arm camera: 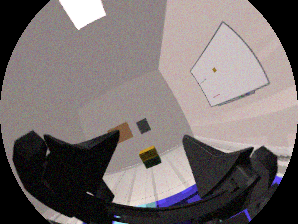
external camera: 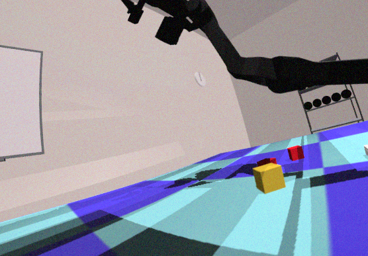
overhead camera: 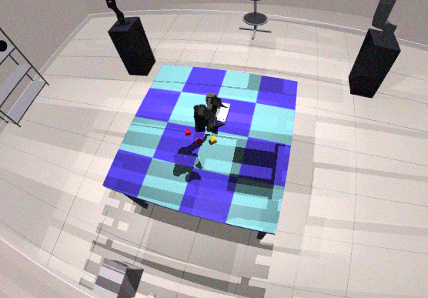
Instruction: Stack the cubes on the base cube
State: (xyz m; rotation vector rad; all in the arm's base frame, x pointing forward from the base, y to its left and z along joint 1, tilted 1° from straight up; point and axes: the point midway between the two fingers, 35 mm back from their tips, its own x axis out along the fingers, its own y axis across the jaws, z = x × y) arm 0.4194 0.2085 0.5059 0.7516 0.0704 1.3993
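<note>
Right now the red cube is 100 mm behind my gripper tip, 260 mm to the right of it and 530 mm below it. From my gripper tip the other things lie so: yellow cube 130 mm behind, 160 mm to the right, 520 mm below.
</note>
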